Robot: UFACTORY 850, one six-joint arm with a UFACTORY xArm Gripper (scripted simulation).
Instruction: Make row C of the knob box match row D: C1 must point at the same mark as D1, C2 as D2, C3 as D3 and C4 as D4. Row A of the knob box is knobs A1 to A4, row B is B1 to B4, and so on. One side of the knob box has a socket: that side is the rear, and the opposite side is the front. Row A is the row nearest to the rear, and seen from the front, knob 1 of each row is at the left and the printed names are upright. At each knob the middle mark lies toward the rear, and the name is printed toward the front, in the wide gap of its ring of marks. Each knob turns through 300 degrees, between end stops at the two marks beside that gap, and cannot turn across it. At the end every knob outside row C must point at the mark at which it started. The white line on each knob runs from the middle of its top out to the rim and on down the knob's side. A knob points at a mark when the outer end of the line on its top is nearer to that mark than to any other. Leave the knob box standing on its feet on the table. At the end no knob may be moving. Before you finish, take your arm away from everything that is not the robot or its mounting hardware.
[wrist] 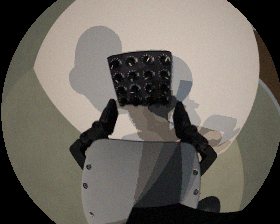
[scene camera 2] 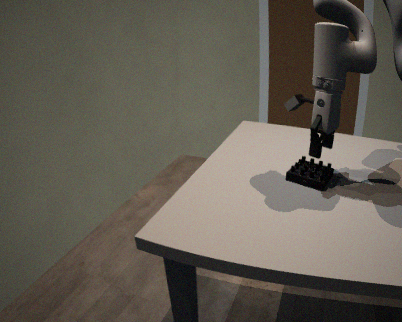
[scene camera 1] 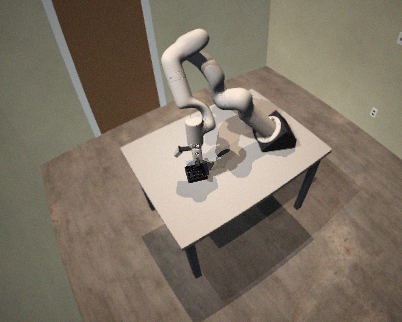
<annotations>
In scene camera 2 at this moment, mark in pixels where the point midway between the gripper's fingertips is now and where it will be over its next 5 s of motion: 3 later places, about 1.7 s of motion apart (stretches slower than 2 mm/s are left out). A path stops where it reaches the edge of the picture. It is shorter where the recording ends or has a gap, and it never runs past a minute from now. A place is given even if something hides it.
The gripper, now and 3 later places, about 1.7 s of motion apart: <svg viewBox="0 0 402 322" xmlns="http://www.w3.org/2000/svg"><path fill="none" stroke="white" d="M320 152L340 157L320 153L318 165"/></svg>
</annotations>
